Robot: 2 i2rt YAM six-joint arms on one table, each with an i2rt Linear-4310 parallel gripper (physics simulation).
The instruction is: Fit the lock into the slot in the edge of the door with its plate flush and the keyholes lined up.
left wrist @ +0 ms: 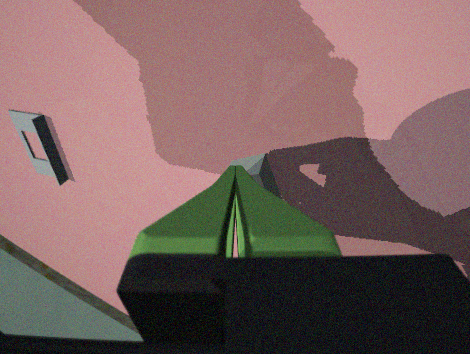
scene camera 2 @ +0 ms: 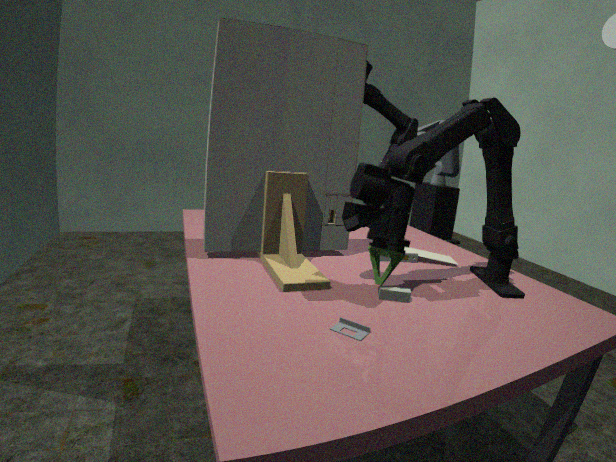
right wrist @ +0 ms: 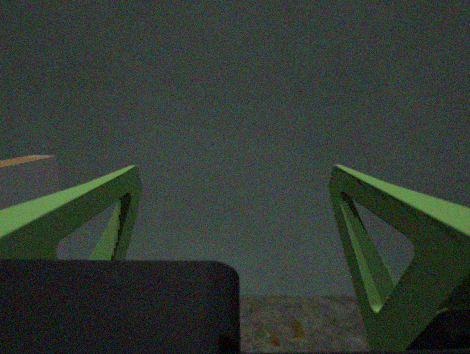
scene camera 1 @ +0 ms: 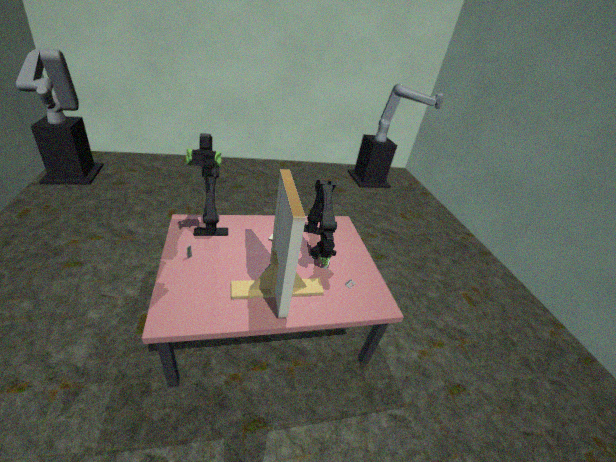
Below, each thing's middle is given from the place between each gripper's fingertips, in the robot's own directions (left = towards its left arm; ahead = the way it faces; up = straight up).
Labels:
I see my left gripper 30 mm past the grey block (left wrist: 257, 166), 20 mm to the right of it and 20 mm above it. Round my left hand: grey door (scene camera 1: 289, 222) (120 mm ahead, 290 mm to the right, 270 mm above); then tan wooden stand (scene camera 2: 285, 194) (120 mm ahead, 290 mm to the right, 70 mm above).
The grey door lies 340 mm to the left of my right hand, 320 mm below it and 180 mm ahead of it. Also, from my right hand: grey block: 650 mm to the left, 600 mm below, 20 mm ahead; then tan wooden stand: 520 mm below, 340 mm to the left, 180 mm ahead.

